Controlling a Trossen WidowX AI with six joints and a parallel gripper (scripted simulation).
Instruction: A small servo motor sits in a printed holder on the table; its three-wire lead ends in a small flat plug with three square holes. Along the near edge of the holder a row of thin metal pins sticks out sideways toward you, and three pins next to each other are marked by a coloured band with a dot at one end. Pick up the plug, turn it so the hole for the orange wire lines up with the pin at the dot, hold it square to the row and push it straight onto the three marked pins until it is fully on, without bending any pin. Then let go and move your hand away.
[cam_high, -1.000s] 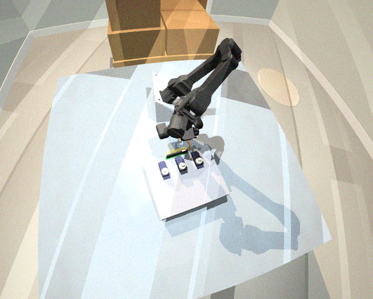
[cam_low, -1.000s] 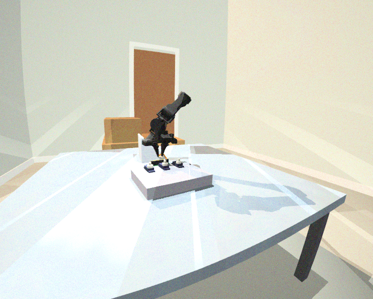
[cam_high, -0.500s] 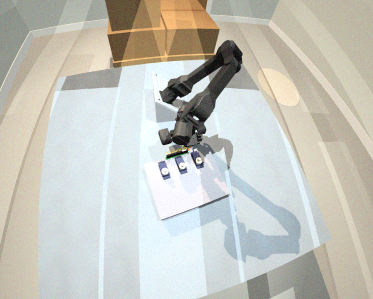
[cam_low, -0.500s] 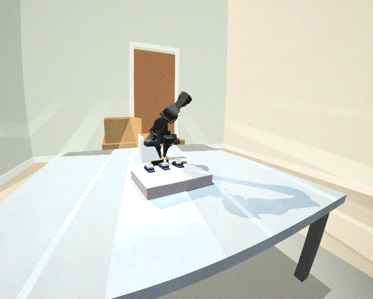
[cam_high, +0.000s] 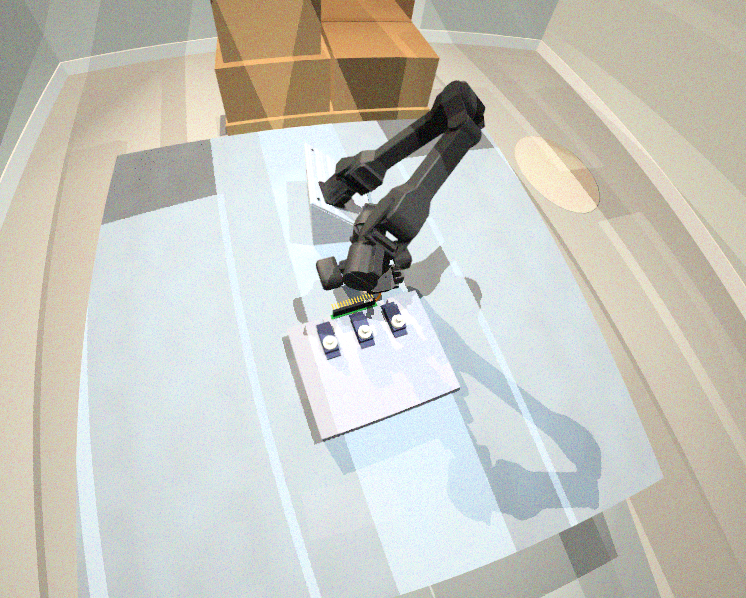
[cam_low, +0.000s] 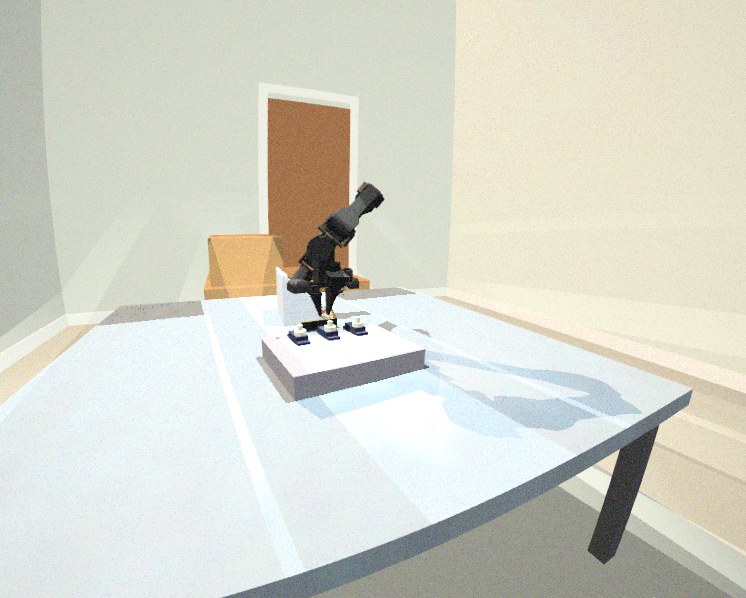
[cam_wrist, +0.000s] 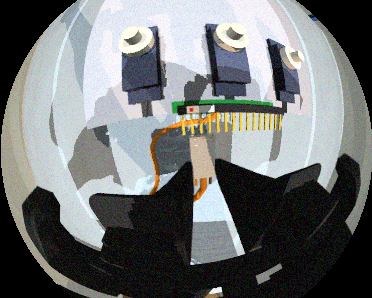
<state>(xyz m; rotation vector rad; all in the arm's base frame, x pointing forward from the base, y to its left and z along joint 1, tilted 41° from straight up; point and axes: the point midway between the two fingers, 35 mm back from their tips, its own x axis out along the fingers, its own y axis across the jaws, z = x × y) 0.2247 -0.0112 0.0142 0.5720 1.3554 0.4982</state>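
The dark strip lies 4 cm ahead of my gripper tip, 3 cm to the right of it and 1 cm below it. From my gripper tip the other things lie so: pale printed holder: 20 cm ahead, 5 cm below, 3 cm to the right.
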